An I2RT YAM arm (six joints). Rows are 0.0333 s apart.
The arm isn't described. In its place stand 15 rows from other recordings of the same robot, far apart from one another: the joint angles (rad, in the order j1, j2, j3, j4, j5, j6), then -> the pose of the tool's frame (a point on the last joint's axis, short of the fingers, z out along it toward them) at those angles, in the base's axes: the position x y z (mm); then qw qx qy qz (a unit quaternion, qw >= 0).
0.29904 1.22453 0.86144 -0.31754 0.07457 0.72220 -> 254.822 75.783 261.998 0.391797 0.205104 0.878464 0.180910
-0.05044 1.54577 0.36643 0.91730 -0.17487 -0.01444 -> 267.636 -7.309 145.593 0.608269 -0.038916 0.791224 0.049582
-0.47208 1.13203 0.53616 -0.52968 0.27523 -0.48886 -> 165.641 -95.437 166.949 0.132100 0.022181 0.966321 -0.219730
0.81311 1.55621 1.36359 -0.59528 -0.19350 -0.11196 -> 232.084 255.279 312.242 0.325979 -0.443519 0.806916 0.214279
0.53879 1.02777 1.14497 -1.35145 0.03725 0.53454 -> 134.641 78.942 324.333 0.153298 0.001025 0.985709 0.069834
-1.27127 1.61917 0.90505 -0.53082 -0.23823 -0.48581 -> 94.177 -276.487 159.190 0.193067 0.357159 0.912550 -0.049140
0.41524 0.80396 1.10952 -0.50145 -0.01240 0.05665 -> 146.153 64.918 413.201 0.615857 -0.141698 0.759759 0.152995
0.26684 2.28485 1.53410 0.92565 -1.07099 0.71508 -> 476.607 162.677 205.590 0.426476 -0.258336 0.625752 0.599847
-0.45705 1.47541 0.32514 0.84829 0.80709 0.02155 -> 207.433 -130.666 147.811 0.463895 0.401679 0.664454 -0.426564
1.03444 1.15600 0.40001 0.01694 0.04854 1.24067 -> 110.841 183.069 156.901 0.189699 0.103883 0.908628 0.357237
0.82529 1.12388 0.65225 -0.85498 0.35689 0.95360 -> 129.457 121.886 189.538 0.212332 0.084197 0.973400 -0.017870
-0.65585 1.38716 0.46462 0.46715 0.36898 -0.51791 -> 201.262 -171.067 166.843 0.347011 0.154336 0.825401 -0.417705
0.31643 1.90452 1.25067 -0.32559 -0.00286 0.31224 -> 378.722 124.113 170.553 0.276688 -0.002421 0.956601 0.091394
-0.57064 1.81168 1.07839 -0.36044 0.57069 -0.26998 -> 286.599 -206.812 158.125 0.095383 0.205399 0.911919 -0.342225
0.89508 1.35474 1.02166 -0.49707 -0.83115 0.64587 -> 155.033 235.451 275.639 0.024518 0.250975 -0.828093 -0.500672
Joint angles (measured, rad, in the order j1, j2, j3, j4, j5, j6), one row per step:
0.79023, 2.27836, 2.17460, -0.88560, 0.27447, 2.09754
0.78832, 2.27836, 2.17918, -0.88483, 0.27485, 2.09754
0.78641, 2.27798, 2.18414, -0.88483, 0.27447, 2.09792
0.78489, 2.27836, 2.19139, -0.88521, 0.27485, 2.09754
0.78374, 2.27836, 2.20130, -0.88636, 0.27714, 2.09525
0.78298, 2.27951, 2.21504, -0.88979, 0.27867, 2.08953
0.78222, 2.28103, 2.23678, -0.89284, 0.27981, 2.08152
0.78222, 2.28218, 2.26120, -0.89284, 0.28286, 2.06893
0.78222, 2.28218, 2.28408, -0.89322, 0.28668, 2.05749
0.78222, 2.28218, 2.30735, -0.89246, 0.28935, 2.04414
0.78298, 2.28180, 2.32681, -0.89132, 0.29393, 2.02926
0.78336, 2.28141, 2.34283, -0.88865, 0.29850, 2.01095
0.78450, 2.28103, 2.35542, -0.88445, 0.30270, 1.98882
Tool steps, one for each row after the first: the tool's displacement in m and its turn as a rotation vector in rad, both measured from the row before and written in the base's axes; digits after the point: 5 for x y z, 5 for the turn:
0.00090, -0.00047, 0.00147, 0.00357, -0.00399, -0.00212
0.00081, -0.00053, 0.00172, 0.00422, -0.00347, -0.00200
0.00082, -0.00028, 0.00205, 0.00415, -0.00488, -0.00143
0.00072, -0.00021, 0.00302, 0.00353, -0.00797, -0.00063
0.00065, 0.00004, 0.00351, 0.00223, -0.00849, 0.00286
0.00090, 0.00030, 0.00585, 0.00670, -0.01444, 0.00482
0.00079, 0.00064, 0.00708, 0.00705, -0.02087, 0.00783
0.00049, 0.00031, 0.00716, 0.00664, -0.02059, 0.00625
0.00043, 0.00030, 0.00736, 0.00702, -0.02156, 0.00816
0.00002, 0.00034, 0.00640, 0.00270, -0.02086, 0.00853
0.00014, 0.00019, 0.00545, -0.00103, -0.02040, 0.01032
-0.00012, 0.00050, 0.00448, -0.00490, -0.01988, 0.01371

